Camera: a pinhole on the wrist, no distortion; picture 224 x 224 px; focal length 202.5 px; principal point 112.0 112.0 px. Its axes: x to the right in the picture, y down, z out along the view. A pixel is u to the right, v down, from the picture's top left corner.
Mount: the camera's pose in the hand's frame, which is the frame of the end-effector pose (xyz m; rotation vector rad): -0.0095 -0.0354 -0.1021 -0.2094 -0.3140 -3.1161
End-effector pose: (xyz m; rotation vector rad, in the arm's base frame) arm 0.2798 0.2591 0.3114 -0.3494 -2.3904 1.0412
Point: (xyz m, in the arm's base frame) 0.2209 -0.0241 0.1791
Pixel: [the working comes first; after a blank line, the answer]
In the camera's frame: 0.1549 0.1327 0.3461

203 190
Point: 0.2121 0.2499 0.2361
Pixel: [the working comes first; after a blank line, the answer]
In the camera's frame: -0.0102 -0.0431 0.2038

102 69
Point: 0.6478 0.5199 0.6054
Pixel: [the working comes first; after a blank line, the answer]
In the camera's frame: 0.0309 -0.0919 -0.4247

behind the camera
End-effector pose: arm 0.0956 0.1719 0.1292 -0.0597 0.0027 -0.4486
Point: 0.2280 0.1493 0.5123
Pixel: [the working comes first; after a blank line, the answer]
In the camera's frame: -0.0764 0.0495 0.5001

81 132
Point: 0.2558 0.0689 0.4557
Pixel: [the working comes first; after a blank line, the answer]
In the camera's frame: -0.1439 0.0942 0.4377

45 156
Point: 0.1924 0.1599 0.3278
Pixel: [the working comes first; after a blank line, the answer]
In the camera's frame: -0.0625 0.0076 0.3172

72 117
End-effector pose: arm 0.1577 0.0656 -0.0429 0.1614 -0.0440 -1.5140
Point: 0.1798 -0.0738 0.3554
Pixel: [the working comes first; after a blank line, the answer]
In the camera's frame: -0.0521 0.0004 0.5259

92 112
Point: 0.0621 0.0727 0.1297
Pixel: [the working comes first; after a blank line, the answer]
In the camera's frame: 0.0527 0.0914 0.2671

152 181
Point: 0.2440 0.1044 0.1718
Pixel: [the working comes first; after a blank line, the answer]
In the camera's frame: 0.0805 -0.0893 0.3163

164 55
